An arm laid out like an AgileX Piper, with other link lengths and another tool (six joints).
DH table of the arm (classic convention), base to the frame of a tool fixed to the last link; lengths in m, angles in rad. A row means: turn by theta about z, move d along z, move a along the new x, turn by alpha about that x. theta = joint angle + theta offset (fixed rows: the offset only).
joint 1: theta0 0  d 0.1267  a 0  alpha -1.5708
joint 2: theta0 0.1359  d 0  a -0.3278  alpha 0
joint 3: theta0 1.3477  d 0  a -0.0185  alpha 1.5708
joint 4: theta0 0  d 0.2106  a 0  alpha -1.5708
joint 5: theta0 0  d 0  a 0  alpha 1.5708
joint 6: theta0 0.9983  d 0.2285  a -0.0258  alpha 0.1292
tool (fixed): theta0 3.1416  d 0.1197  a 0  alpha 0
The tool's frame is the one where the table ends.
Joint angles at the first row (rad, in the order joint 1, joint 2, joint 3, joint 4, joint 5, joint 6):
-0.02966 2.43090 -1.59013 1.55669 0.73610 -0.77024
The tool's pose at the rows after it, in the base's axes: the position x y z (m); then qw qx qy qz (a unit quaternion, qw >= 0):
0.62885 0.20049 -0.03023 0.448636 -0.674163 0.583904 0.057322
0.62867 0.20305 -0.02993 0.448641 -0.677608 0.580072 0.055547
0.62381 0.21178 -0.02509 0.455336 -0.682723 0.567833 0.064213
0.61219 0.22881 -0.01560 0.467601 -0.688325 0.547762 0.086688
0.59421 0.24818 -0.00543 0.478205 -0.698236 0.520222 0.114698
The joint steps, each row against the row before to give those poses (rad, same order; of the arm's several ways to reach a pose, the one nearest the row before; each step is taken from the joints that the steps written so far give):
0.00543 0.00103 -0.00131 -0.00225 -0.00375 -0.00093
0.00477 0.00002 -0.00082 0.00085 -0.00115 -0.00824
0.00015 -0.00003 0.00003 0.00000 0.03231 -0.01143
-0.00001 0.00001 0.00000 -0.00437 0.06561 -0.00370
0.00001 0.00001 -0.00002 -0.01844 0.08125 -0.00275

